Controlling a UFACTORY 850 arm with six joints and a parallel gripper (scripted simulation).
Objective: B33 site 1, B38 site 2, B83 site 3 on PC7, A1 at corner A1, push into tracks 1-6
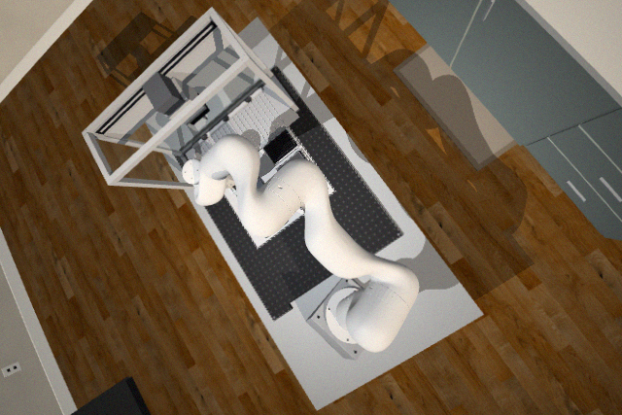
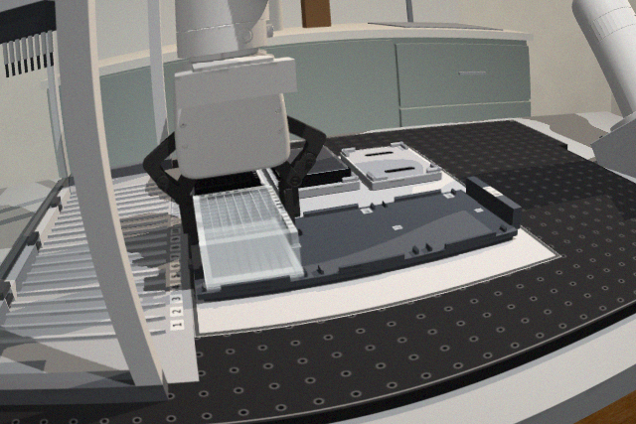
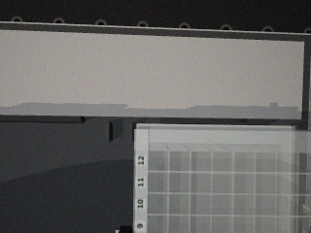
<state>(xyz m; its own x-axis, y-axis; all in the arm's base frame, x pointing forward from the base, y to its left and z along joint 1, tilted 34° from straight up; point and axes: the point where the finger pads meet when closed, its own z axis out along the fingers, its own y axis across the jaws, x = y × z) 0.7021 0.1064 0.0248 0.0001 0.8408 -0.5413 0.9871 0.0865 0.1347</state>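
The clear deep-well block B83 is 1 cm below my hand. Round my hand: perforated dark deck (13 cm behind, 9 cm to the right, 4 cm below); then dark plate carrier PC7 (11 cm behind, 3 cm below); then black welled plate (22 cm to the right, 2 cm below).
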